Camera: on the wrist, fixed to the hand. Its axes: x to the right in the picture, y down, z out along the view.
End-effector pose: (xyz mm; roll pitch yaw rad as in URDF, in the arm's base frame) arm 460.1 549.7 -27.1 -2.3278 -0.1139 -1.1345
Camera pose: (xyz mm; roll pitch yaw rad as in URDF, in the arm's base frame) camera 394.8 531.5 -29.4 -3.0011 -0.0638 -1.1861
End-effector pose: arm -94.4 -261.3 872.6 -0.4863 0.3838 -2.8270
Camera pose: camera -55.8 -268.5 817.4 -1.1377 0.4192 -2.7592
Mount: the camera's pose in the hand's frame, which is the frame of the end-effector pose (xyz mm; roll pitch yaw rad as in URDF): -11.3 46.6 -47.9 -0.6778 0.0031 0.0717
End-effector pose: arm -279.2 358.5 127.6 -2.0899 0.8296 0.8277
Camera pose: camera -245.0 300.0 124.7 -2.8138 0.8894 0.7670
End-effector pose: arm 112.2 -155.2 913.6 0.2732 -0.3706 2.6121
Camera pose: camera 81.6 -204.3 878.2 -0.4326 -0.3860 2.6875
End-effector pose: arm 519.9 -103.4 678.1 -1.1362 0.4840 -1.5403
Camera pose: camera 494.9 -65.1 628.1 -1.7982 0.5501 -1.5082
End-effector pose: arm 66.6 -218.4 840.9 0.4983 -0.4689 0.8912
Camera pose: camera 16.2 -179.2 818.1 -0.2138 -0.4994 0.9646
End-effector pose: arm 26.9 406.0 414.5 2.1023 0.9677 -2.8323
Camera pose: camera -12.2 375.0 460.4 1.3806 0.9036 -2.8867
